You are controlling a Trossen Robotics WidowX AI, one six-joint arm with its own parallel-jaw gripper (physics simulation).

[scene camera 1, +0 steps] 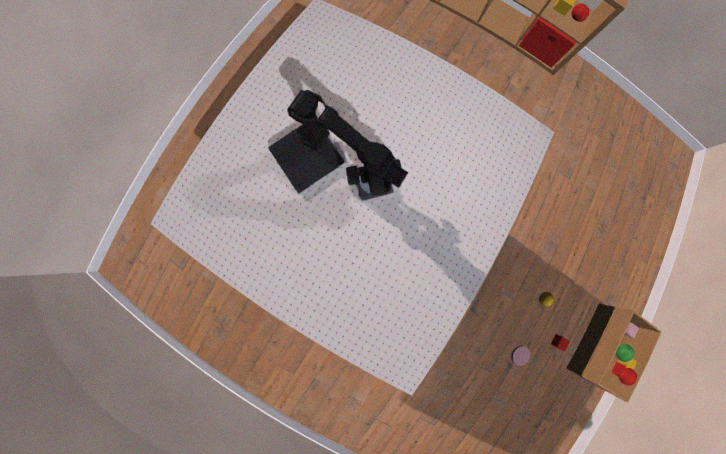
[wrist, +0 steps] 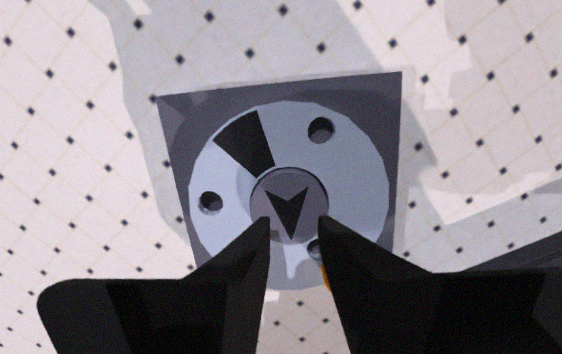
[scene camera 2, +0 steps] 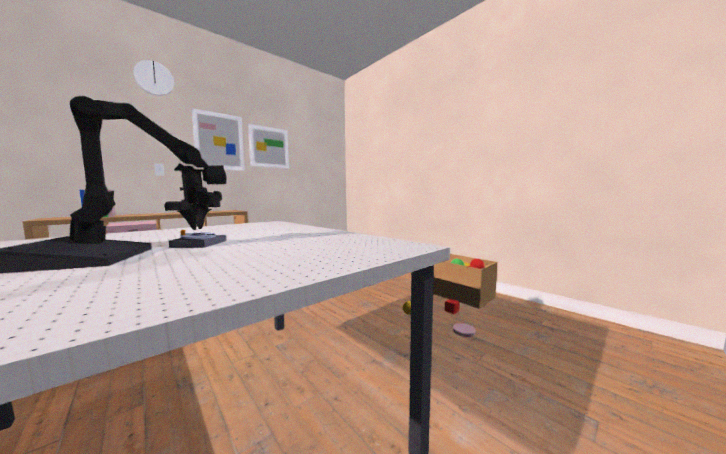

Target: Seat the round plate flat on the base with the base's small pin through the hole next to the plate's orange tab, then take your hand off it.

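The pale blue-grey round plate lies over the dark square base, around the base's round hub with a black arrow. The plate has a black wedge and three holes. Its orange tab is mostly behind the right finger in the wrist view. The hole beside the tab is partly covered by that finger; I cannot tell whether the pin is in it. My gripper is partly open and empty, its fingertips apart, above the hub's near edge.
The base rests on the dotted white table, beside the arm's black mounting block. A wooden bin with toys and some loose toys are on the floor beyond the table.
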